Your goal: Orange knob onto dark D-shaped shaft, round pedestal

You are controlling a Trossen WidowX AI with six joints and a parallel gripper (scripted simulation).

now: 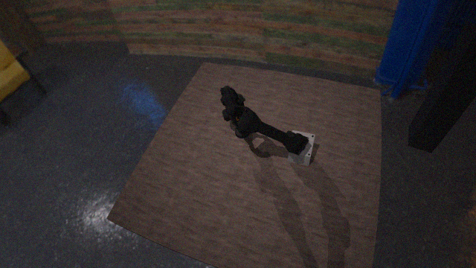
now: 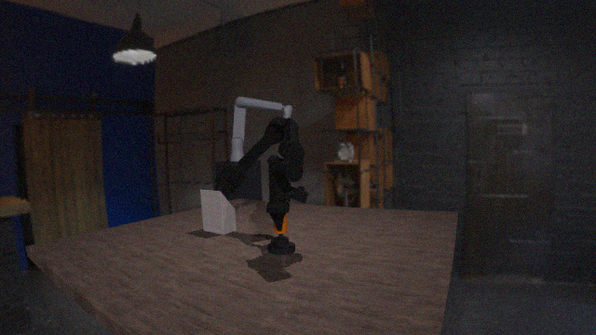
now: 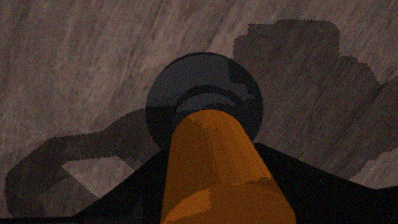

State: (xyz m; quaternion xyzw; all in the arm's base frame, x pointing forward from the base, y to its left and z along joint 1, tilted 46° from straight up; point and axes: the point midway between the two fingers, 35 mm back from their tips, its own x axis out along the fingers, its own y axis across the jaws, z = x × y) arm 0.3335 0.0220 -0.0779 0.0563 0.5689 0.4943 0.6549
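Now: gripper tip 20 mm below the orange knob. Also, from my gripper tip: dark round pedestal (40 mm below).
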